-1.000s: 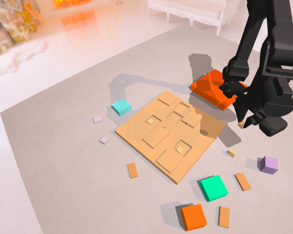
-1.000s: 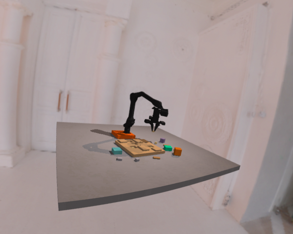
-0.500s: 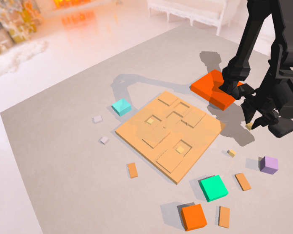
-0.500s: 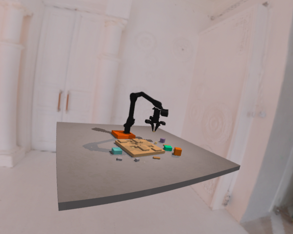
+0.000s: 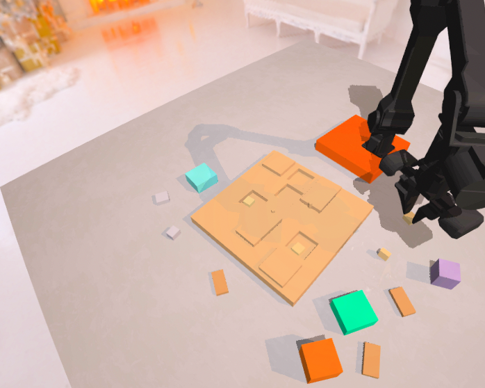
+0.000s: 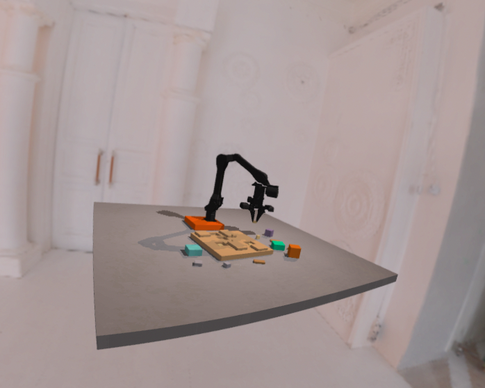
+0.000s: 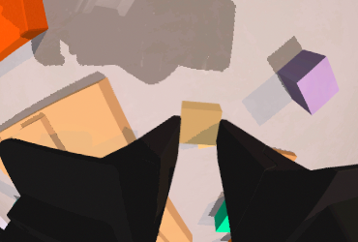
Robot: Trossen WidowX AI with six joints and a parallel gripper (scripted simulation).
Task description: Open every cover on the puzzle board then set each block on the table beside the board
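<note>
Right now the purple cube is 1 cm ahead of my gripper tip, 11 cm to the left of it and 6 cm below it. From my gripper tip the other things lie so: orange block: 31 cm ahead, 6 cm to the left, 6 cm below; cyan block: 22 cm ahead, 42 cm to the right, 7 cm below; green block: 20 cm ahead, 4 cm to the left, 7 cm below.
</note>
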